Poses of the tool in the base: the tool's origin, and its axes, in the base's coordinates. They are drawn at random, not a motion.
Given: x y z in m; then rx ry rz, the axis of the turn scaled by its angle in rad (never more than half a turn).
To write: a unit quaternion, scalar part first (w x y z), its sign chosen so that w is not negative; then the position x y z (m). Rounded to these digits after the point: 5 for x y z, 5 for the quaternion.
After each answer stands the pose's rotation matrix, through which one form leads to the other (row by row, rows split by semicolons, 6 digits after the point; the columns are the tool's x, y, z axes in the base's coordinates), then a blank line. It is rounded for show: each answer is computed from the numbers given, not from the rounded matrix.
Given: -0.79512, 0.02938, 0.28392, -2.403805, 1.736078, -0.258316
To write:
0.08250, -0.80487, 0.58129, -0.08649, -0.79512, 0.02938, 0.28392
0.309237 -0.921455 0.235144; -0.949998 -0.310586 0.032251; 0.043315 -0.233359 -0.971425

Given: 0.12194, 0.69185, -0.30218, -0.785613, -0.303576, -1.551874
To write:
0.63496, -0.34373, -0.13282, -0.67900, 0.12194, 0.69185, -0.30218
0.042642 0.953579 0.298110; -0.770954 -0.158377 0.616884; 0.635462 -0.256134 0.728412

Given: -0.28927, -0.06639, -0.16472, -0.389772, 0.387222, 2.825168
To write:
0.13137, -0.13425, 0.13338, 0.97310, -0.28927, -0.06639, -0.16472
-0.929437 -0.291480 -0.226242; 0.219856 -0.929907 0.294848; -0.296327 0.224302 0.928374

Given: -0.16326, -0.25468, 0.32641, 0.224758, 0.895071, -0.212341
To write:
0.88998, 0.10823, 0.43100, -0.10225, -0.16326, -0.25468, 0.32641
0.607569 0.275289 0.745034; -0.088706 0.955665 -0.280778; -0.789298 0.104503 0.605052

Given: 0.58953, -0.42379, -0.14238, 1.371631, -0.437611, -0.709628
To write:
0.69486, 0.61453, -0.19606, -0.31793, 0.58953, -0.42379, -0.14238
0.720958 0.200869 -0.663227; -0.682809 0.042552 -0.729357; -0.118284 0.978693 0.167833

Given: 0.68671, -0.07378, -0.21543, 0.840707, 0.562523, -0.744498
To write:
0.80921, 0.39326, 0.26314, -0.34826, 0.68671, -0.07378, -0.21543
0.618950 0.770592 0.151948; -0.356666 0.448118 -0.819744; -0.699779 0.453186 0.552207

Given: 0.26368, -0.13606, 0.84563, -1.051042, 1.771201, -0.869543
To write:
0.43766, -0.42272, 0.71236, -0.34972, 0.26368, -0.13606, 0.84563
-0.259528 -0.296141 0.919209; -0.908375 0.398005 -0.128244; -0.327871 -0.868270 -0.372300

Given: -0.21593, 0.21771, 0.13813, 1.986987, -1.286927, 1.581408
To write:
0.14679, 0.69037, -0.44714, 0.54946, -0.21593, 0.21771, 0.13813
-0.003674 -0.778694 0.627393; -0.456082 -0.557039 -0.694044; 0.889930 -0.288693 -0.353102

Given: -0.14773, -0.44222, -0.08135, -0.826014, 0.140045, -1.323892
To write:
0.70855, -0.37204, 0.06308, -0.59629, -0.14773, -0.44222, -0.08135
0.280913 0.798068 0.533081; -0.891939 0.012037 0.451996; 0.354307 -0.602447 0.715209

